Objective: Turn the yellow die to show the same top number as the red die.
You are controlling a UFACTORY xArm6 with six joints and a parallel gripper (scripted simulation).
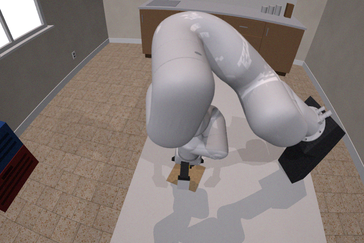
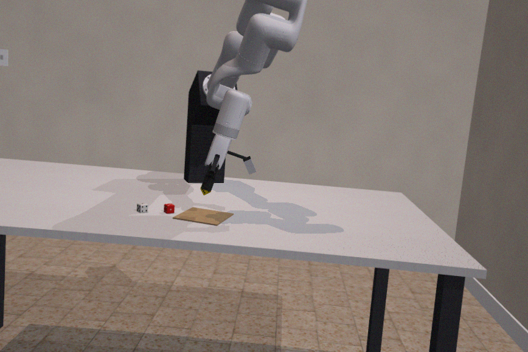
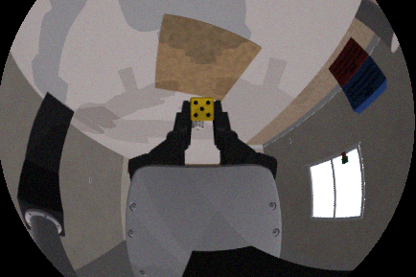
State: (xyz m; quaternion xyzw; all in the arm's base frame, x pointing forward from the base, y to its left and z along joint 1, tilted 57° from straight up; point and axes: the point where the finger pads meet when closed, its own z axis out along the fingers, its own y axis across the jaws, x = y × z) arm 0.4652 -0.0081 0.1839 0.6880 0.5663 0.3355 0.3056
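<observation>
Now: hand 1 cm to the left of the yellow die and 2 cm above it. From my hand the other things lie so: red die: 1 cm behind, 12 cm to the right, 9 cm below; mat: 1 cm to the right, 10 cm below; white die: 1 cm ahead, 19 cm to the right, 9 cm below.
</observation>
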